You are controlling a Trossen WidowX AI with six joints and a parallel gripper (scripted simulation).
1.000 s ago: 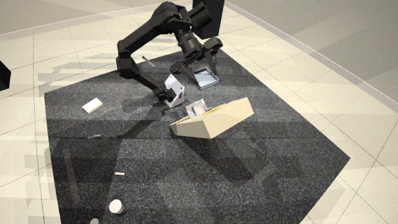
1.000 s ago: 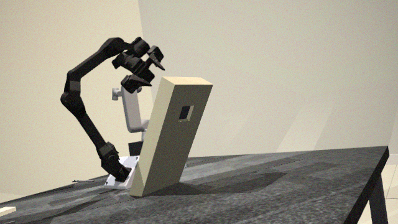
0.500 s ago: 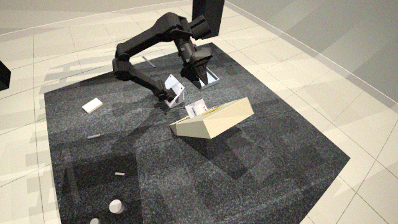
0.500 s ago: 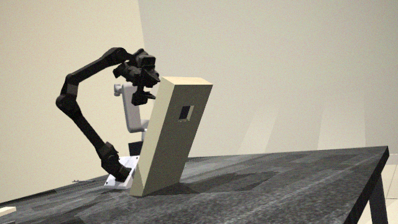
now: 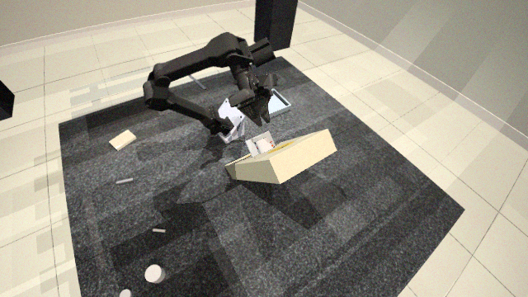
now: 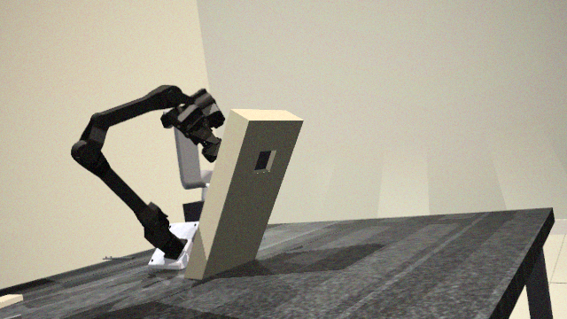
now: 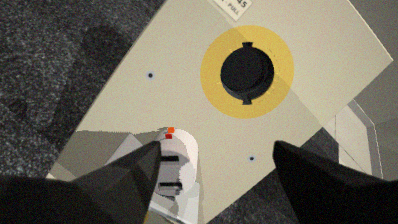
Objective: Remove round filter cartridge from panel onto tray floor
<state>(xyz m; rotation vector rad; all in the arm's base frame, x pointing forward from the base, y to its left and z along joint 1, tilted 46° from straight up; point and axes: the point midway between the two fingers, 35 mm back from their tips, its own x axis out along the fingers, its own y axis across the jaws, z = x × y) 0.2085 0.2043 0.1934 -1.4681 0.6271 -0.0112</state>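
The round filter cartridge lies 80 mm below my gripper tip and 10 mm ahead of it. Also, from my gripper tip: peg 400 mm to the right, 290 mm below, 10 mm ahead; then light blue tray 320 mm behind, 280 mm to the left, 280 mm below; then pale disc 450 mm to the right, 270 mm below, 140 mm ahead.
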